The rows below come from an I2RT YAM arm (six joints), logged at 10 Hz.
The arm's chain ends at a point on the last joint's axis. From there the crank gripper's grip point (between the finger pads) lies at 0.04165 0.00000 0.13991 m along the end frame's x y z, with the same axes.
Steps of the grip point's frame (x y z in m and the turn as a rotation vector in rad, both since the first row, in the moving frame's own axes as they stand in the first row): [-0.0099, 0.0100, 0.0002, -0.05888, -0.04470, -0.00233]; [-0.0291, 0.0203, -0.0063, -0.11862, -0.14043, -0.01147]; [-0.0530, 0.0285, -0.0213, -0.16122, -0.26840, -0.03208]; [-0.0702, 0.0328, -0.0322, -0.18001, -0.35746, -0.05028]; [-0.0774, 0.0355, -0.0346, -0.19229, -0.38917, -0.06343]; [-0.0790, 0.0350, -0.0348, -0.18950, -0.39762, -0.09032]
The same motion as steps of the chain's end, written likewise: [-0.0036, 0.0018, -0.0013, -0.05888, -0.04470, -0.00233]; [-0.0092, 0.0038, -0.0098, -0.11862, -0.14043, -0.01147]; [-0.0149, 0.0061, -0.0256, -0.16122, -0.26840, -0.03208]; [-0.0195, 0.0078, -0.0358, -0.18001, -0.35746, -0.05028]; [-0.0223, 0.0088, -0.0376, -0.19229, -0.38917, -0.06343]; [-0.0230, 0.0090, -0.0378, -0.18950, -0.39762, -0.09032]
